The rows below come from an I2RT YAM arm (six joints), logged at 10 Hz.
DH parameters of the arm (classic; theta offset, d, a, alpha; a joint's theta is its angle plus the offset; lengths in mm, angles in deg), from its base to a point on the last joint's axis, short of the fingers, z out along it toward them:
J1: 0 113.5 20 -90
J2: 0 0 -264 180
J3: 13.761 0 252.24 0
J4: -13.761 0 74 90
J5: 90 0 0 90
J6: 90 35.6 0 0
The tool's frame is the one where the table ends.
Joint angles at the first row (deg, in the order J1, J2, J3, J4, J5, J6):
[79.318, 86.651, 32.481, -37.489, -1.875, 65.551]
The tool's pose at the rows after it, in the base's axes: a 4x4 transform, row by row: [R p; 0 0 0 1], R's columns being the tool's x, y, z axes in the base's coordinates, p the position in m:
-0.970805, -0.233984, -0.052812, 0.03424; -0.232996, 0.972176, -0.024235, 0.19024; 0.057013, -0.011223, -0.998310, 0.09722; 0, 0, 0, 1
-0.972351, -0.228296, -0.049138, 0.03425; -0.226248, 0.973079, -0.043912, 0.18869; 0.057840, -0.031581, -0.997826, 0.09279; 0, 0, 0, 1
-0.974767, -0.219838, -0.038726, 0.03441; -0.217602, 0.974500, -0.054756, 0.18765; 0.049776, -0.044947, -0.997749, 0.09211; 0, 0, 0, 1
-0.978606, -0.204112, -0.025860, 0.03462; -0.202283, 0.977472, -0.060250, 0.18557; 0.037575, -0.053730, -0.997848, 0.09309; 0, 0, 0, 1
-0.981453, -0.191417, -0.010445, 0.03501; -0.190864, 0.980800, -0.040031, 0.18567; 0.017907, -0.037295, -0.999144, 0.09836; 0, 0, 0, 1
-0.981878, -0.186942, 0.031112, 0.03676; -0.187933, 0.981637, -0.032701, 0.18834; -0.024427, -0.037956, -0.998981, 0.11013; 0, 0, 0, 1
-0.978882, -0.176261, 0.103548, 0.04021; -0.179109, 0.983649, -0.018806, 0.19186; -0.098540, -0.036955, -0.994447, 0.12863; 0, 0, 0, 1
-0.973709, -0.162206, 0.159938, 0.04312; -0.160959, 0.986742, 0.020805, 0.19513; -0.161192, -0.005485, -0.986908, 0.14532; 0, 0, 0, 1
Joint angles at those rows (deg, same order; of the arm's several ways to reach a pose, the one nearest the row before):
[79.297, 88.093, 31.762, -35.599, -2.716, 65.737]
[79.285, 89.152, 31.379, -35.226, -2.299, 66.074]
[79.311, 89.297, 31.293, -35.494, -1.599, 66.613]
[79.279, 88.720, 31.037, -35.988, -0.814, 67.516]
[79.291, 87.062, 31.147, -36.450, -0.162, 68.264]
[79.345, 85.054, 32.844, -39.302, 2.099, 68.564]
[79.258, 82.189, 35.526, -43.289, 6.041, 68.992]
[79.102, 79.432, 37.608, -45.237, 8.808, 69.515]

